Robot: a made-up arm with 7 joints. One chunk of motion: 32 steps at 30 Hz.
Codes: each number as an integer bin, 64 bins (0 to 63) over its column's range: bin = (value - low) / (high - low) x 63, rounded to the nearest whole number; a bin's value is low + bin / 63 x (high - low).
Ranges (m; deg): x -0.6..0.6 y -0.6..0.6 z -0.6..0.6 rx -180..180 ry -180..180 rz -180..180
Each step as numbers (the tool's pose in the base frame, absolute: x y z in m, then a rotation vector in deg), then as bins.
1 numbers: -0.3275 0.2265 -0.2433 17.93 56.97 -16.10
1 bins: 14 43 19 35 41 29
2 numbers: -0.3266 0.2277 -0.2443 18.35 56.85 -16.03
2 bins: 14 43 19 35 41 29
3 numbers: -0.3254 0.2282 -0.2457 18.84 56.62 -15.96
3 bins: 14 43 19 35 41 29
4 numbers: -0.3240 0.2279 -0.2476 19.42 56.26 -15.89
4 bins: 14 43 19 35 41 29
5 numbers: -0.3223 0.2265 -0.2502 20.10 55.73 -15.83
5 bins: 15 43 18 35 41 29
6 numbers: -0.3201 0.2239 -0.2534 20.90 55.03 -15.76
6 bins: 15 43 18 35 41 29
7 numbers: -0.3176 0.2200 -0.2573 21.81 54.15 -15.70
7 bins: 15 43 18 35 41 29
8 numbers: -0.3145 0.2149 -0.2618 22.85 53.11 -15.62
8 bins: 15 43 18 35 41 29
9 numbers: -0.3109 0.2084 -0.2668 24.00 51.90 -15.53
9 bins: 15 42 17 36 41 29
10 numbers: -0.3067 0.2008 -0.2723 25.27 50.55 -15.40
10 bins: 15 42 17 36 40 29
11 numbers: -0.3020 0.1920 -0.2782 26.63 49.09 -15.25
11 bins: 16 42 17 36 40 29
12 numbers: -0.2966 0.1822 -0.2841 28.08 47.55 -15.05
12 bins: 16 41 17 36 40 29
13 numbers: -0.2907 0.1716 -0.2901 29.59 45.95 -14.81
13 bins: 16 41 16 37 40 29
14 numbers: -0.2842 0.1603 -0.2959 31.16 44.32 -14.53
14 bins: 17 40 16 37 39 29
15 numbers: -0.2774 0.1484 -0.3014 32.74 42.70 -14.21
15 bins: 17 39 16 37 39 29
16 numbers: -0.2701 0.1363 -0.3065 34.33 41.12 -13.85
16 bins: 17 39 15 38 39 29
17 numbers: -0.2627 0.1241 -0.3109 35.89 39.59 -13.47
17 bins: 18 38 15 38 38 29
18 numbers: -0.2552 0.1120 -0.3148 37.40 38.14 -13.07
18 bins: 18 37 15 38 38 29
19 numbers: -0.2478 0.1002 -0.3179 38.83 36.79 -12.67
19 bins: 18 37 15 38 38 29
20 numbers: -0.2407 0.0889 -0.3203 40.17 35.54 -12.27
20 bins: 19 36 15 39 38 29
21 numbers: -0.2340 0.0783 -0.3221 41.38 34.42 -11.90
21 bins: 19 36 15 39 38 29
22 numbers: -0.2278 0.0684 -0.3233 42.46 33.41 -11.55
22 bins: 20 35 15 39 37 29
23 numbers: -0.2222 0.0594 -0.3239 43.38 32.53 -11.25
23 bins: 20 35 14 39 37 30
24 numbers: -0.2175 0.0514 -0.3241 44.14 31.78 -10.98
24 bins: 20 34 14 39 37 30
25 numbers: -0.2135 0.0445 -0.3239 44.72 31.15 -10.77
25 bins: 20 34 14 39 37 30
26 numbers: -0.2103 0.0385 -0.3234 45.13 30.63 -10.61
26 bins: 20 34 15 39 37 30
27 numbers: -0.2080 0.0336 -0.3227 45.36 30.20 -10.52
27 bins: 21 33 15 39 37 30
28 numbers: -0.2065 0.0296 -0.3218 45.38 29.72 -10.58
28 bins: 21 33 15 39 37 30
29 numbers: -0.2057 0.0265 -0.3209 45.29 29.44 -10.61
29 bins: 21 33 15 39 37 30
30 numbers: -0.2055 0.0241 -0.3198 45.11 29.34 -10.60
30 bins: 21 33 15 39 37 30
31 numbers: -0.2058 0.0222 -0.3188 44.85 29.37 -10.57
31 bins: 21 33 15 39 37 30
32 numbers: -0.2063 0.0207 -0.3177 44.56 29.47 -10.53
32 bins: 21 33 15 39 37 30
